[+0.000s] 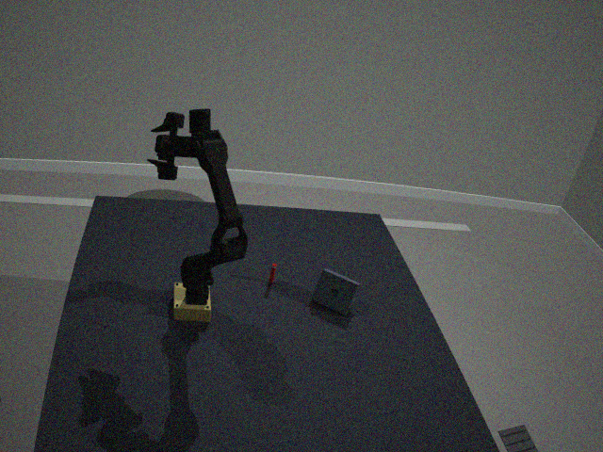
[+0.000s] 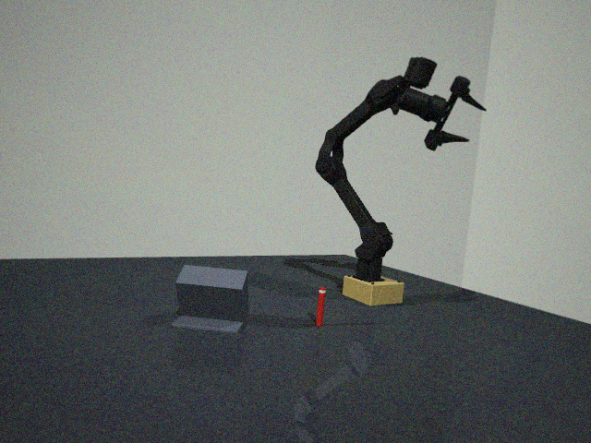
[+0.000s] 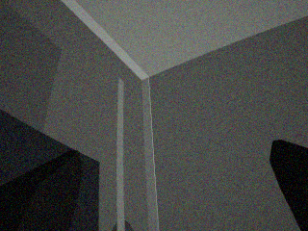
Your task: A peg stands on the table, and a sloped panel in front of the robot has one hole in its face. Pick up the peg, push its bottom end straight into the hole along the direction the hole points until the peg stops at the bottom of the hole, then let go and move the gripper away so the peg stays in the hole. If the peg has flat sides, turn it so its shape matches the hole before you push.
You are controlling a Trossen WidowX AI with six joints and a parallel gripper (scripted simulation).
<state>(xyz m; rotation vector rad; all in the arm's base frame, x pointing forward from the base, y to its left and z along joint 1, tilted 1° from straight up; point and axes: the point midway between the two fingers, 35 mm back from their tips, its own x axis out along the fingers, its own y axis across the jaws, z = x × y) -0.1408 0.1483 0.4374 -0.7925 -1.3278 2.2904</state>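
The red peg lies 440 mm ahead of my gripper tip, 430 mm below it and 20 mm to the right of it. The rest, counted from my gripper tip: dark sloped panel 640 mm ahead, 440 mm below, 120 mm to the right.
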